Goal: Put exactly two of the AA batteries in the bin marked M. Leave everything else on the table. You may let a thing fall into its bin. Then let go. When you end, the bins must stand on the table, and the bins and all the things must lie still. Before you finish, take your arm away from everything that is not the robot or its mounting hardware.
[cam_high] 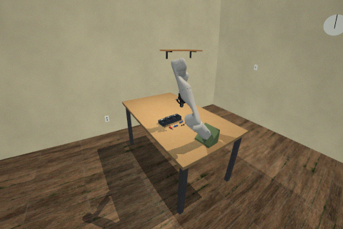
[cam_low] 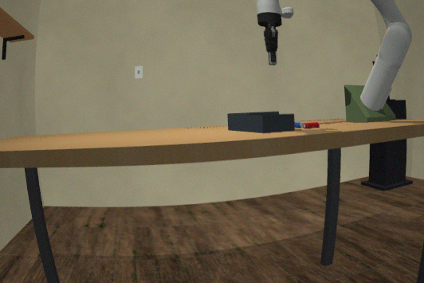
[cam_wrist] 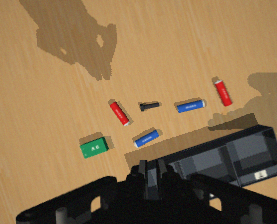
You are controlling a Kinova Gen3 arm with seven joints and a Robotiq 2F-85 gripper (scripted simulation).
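Right now my hand is 18 cm above the dark bin, 9 cm to the right of it and 8 cm short of it. The rest, counted from my hand: red AA battery (20 cm below, 5 cm behind, 4 cm to the right); then black screw (20 cm below, 5 cm behind, 1 cm to the left); then blue AA battery (20 cm below, 9 cm to the left, 3 cm behind).
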